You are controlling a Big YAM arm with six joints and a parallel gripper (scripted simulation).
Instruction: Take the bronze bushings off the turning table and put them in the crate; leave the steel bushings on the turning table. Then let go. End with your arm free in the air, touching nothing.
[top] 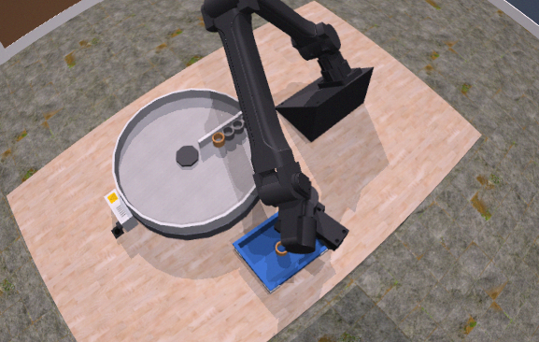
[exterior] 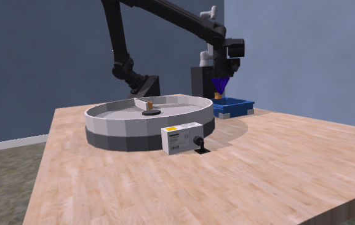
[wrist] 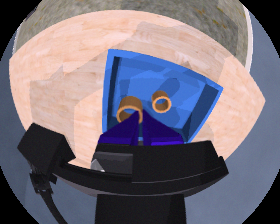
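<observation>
Now: the blue crate 6 cm below my hand, 4 cm ahead of it and 1 cm to the right of it. From my hand the other things lie so: grey turning table (35 cm to the right, 5 cm ahead, 3 cm below).
</observation>
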